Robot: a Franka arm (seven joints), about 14 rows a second.
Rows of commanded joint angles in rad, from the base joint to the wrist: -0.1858 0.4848 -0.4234 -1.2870 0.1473 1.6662 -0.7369; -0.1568 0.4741 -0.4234 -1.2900 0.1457 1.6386 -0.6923; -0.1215 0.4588 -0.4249 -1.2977 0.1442 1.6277 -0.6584; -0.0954 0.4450 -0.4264 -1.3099 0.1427 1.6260 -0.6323; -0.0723 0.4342 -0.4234 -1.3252 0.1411 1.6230 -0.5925; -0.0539 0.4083 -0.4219 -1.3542 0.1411 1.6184 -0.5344; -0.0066 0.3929 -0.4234 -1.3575 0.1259 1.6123 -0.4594; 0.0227 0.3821 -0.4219 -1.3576 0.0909 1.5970 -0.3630; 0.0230 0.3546 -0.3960 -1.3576 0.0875 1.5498 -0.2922; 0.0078 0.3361 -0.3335 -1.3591 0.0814 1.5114 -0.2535; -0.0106 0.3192 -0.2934 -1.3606 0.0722 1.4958 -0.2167
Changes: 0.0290 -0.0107 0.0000 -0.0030 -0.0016 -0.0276 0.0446; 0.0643 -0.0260 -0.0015 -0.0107 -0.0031 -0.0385 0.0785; 0.0904 -0.0398 -0.0030 -0.0229 -0.0046 -0.0402 0.1046; 0.1135 -0.0506 0.0000 -0.0382 -0.0062 -0.0432 0.1444; 0.1319 -0.0765 0.0015 -0.0672 -0.0062 -0.0478 0.2025; 0.1792 -0.0919 0.0000 -0.0705 -0.0214 -0.0539 0.2775; 0.2085 -0.1027 0.0015 -0.0706 -0.0564 -0.0692 0.3739; 0.2088 -0.1302 0.0274 -0.0706 -0.0598 -0.1164 0.4447; 0.1936 -0.1487 0.0899 -0.0721 -0.0659 -0.1548 0.4834; 0.1752 -0.1656 0.1300 -0.0736 -0.0751 -0.1704 0.5202
